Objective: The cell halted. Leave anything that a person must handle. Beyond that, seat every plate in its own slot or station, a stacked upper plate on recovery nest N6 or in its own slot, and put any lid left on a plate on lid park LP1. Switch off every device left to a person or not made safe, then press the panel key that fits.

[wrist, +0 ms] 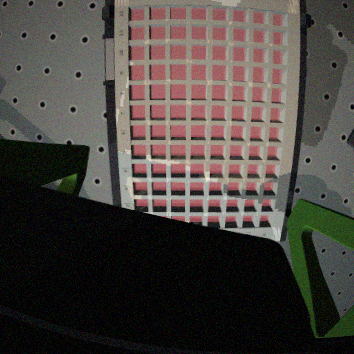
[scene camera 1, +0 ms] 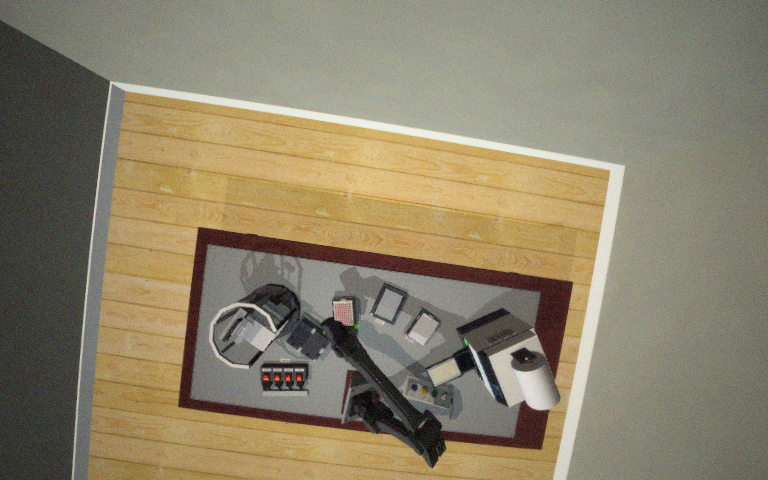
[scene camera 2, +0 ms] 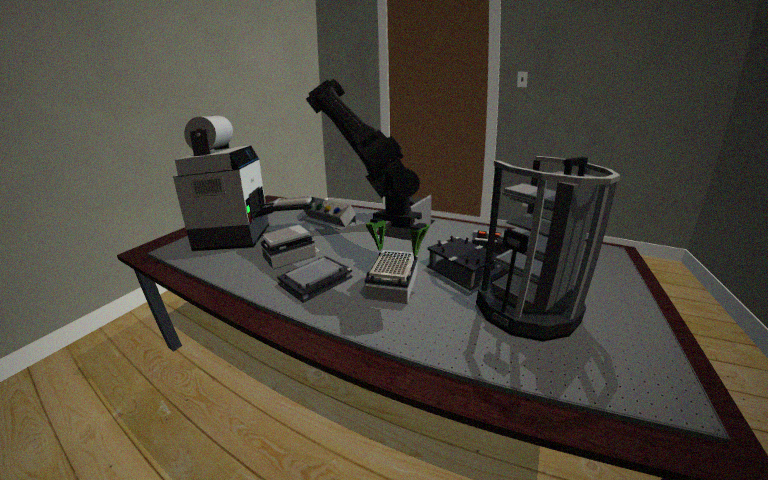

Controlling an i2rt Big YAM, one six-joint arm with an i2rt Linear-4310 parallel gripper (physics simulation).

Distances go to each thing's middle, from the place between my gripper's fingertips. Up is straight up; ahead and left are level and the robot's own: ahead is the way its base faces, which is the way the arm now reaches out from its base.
Now: hand 30 mm short of the white well plate with pink wells [scene camera 2: 395, 265] and 20 mm above it. Also, from my hand: round plate hotel [scene camera 2: 547, 225]: 330 mm to the left, 90 mm above, 30 mm behind.
